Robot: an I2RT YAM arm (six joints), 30 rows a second.
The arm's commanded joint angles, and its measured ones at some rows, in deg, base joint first. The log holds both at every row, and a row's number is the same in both.
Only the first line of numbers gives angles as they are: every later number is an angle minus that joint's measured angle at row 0.
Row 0, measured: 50.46 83.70 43.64 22.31 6.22 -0.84
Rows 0 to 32, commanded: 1.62 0.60 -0.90 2.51 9.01 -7.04; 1.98 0.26 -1.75 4.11 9.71 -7.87; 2.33 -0.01 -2.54 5.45 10.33 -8.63; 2.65 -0.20 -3.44 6.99 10.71 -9.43; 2.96 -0.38 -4.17 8.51 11.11 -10.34; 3.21 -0.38 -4.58 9.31 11.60 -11.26; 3.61 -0.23 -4.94 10.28 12.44 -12.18; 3.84 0.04 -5.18 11.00 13.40 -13.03; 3.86 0.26 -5.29 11.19 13.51 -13.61; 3.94 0.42 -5.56 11.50 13.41 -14.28; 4.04 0.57 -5.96 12.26 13.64 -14.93; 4.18 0.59 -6.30 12.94 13.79 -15.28; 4.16 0.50 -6.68 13.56 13.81 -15.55; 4.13 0.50 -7.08 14.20 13.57 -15.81; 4.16 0.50 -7.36 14.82 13.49 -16.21; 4.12 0.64 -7.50 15.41 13.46 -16.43; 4.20 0.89 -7.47 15.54 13.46 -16.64; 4.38 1.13 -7.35 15.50 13.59 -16.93; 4.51 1.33 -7.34 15.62 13.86 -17.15; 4.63 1.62 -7.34 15.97 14.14 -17.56; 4.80 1.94 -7.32 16.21 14.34 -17.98; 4.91 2.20 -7.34 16.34 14.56 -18.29; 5.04 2.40 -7.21 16.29 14.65 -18.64; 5.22 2.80 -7.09 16.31 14.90 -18.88; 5.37 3.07 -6.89 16.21 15.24 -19.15; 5.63 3.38 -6.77 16.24 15.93 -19.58; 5.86 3.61 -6.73 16.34 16.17 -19.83; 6.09 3.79 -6.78 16.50 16.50 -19.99; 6.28 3.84 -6.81 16.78 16.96 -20.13; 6.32 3.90 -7.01 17.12 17.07 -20.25; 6.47 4.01 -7.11 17.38 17.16 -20.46; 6.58 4.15 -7.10 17.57 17.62 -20.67; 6.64 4.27 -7.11 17.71 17.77 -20.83
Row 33, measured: 6.16 3.65 -7.04 15.45 15.76 -19.76
